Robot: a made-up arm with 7 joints.
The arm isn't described. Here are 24 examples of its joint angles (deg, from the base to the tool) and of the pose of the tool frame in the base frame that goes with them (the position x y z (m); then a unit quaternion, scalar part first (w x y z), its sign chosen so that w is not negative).
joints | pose
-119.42 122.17 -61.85 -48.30 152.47 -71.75 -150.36 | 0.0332 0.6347 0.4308 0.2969 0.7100 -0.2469 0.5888
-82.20 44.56 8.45 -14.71 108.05 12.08 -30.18 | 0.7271 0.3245 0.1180 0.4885 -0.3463 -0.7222 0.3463
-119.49 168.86 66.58 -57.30 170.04 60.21 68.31 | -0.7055 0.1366 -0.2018 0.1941 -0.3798 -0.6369 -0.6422
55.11 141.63 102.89 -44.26 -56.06 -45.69 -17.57 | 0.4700 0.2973 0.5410 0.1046 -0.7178 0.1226 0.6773
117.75 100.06 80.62 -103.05 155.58 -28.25 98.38 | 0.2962 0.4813 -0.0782 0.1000 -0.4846 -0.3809 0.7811
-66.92 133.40 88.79 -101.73 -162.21 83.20 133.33 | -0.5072 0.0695 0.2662 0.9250 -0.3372 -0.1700 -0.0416
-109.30 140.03 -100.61 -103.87 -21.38 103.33 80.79 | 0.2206 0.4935 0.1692 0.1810 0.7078 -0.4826 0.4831
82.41 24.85 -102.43 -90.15 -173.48 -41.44 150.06 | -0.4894 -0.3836 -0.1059 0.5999 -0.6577 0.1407 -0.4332
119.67 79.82 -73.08 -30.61 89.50 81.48 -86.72 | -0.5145 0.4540 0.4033 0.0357 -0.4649 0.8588 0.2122
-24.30 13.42 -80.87 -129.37 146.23 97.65 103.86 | 0.1118 -0.3414 -0.2295 0.5095 0.1059 0.8212 -0.2344
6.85 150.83 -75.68 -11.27 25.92 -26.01 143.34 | 0.0744 0.4564 0.6588 0.4864 0.5727 -0.6191 0.2286
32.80 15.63 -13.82 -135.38 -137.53 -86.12 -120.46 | 0.2194 0.0137 -0.3220 0.8727 -0.3056 0.0679 0.3747
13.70 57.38 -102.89 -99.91 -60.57 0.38 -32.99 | -0.2310 0.0681 -0.5341 0.0287 -0.1844 -0.3690 -0.9105
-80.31 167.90 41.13 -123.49 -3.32 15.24 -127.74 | -0.2698 -0.2263 0.2971 0.3585 -0.5296 -0.6567 -0.3998
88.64 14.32 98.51 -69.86 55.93 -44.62 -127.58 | -0.6200 0.3049 0.1591 0.1614 0.7547 0.6164 -0.1564
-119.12 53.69 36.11 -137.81 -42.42 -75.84 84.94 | -0.1409 0.1469 0.3147 0.6140 -0.3645 0.4514 0.5352
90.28 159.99 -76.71 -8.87 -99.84 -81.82 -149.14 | 0.5778 0.5313 0.1760 0.0934 -0.9825 -0.1594 0.0251
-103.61 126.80 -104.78 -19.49 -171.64 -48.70 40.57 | -0.0952 0.7679 0.2179 0.5240 0.0752 0.7350 -0.4236
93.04 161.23 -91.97 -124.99 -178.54 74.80 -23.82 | -0.0885 0.4099 0.1689 0.2852 0.1285 0.5777 0.7539
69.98 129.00 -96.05 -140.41 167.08 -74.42 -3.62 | -0.2742 0.2304 0.0179 0.6481 0.6530 0.1283 0.3702
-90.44 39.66 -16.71 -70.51 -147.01 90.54 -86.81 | 0.5805 -0.0557 0.3993 0.2679 0.7324 0.4261 0.4585
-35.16 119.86 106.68 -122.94 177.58 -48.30 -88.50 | -0.3393 0.0461 0.3129 0.4333 0.1201 0.8853 0.1189
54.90 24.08 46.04 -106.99 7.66 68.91 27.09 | -0.0717 0.4665 -0.2838 0.7741 0.4079 -0.0481 0.4817
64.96 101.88 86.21 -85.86 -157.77 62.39 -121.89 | 0.3468 0.4565 0.3043 0.3356 -0.0733 -0.7946 -0.5005
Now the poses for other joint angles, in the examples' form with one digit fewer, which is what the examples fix.
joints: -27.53 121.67 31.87 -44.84 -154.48 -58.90 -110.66
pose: 0.084 0.501 0.585 0.248 0.195 -0.739 0.595
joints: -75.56 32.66 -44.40 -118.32 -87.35 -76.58 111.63
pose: 0.374 -0.292 0.122 0.095 -0.086 -0.310 -0.942
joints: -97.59 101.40 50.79 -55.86 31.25 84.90 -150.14
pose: -0.196 0.587 0.423 0.439 0.797 -0.298 -0.287
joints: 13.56 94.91 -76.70 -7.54 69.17 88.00 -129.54
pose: -0.049 0.802 0.025 0.534 -0.302 0.763 -0.206
